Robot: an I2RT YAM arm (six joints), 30 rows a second.
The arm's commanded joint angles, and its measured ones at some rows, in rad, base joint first. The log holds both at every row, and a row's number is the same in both.
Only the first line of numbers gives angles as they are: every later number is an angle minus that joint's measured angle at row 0.
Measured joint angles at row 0:
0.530 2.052 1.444 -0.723 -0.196 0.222
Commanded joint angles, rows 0 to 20:
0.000 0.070 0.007 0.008 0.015 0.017
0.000 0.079 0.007 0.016 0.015 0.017
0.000 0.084 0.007 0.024 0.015 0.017
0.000 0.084 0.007 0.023 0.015 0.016
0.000 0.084 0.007 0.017 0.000 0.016
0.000 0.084 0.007 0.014 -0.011 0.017
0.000 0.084 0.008 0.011 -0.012 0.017
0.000 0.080 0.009 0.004 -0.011 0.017
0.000 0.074 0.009 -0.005 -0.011 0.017
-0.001 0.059 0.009 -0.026 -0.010 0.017
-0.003 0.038 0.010 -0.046 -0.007 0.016
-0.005 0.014 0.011 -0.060 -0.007 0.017
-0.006 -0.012 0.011 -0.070 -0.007 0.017
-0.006 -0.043 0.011 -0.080 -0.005 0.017
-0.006 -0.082 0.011 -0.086 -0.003 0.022
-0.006 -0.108 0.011 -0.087 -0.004 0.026
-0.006 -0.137 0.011 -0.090 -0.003 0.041
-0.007 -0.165 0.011 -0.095 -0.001 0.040
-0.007 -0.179 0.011 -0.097 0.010 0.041
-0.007 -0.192 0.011 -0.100 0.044 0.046
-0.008 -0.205 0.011 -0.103 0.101 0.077
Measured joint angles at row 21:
-0.003 -0.171 0.010 -0.094 0.012 0.028
